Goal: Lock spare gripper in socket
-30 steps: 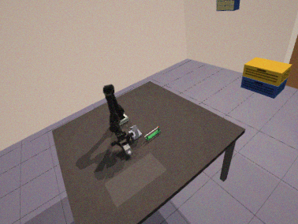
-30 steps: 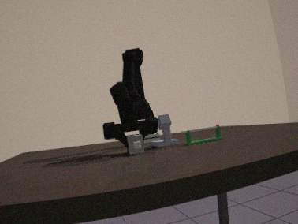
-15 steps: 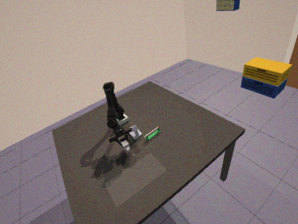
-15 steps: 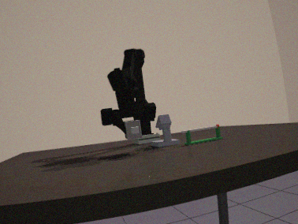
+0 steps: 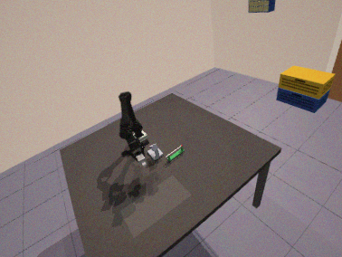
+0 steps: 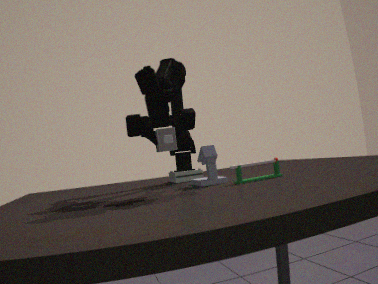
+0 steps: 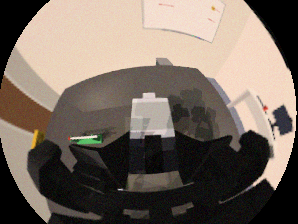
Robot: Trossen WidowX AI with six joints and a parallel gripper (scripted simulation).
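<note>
My gripper tip is now 14 cm to the right of the grey mount, 10 cm past it and 8 cm above it. Round my gripper tip: green rack (24 cm to the left, 10 cm below, 1 cm ahead); then spare gripper (1 cm ahead, 1 cm above).
</note>
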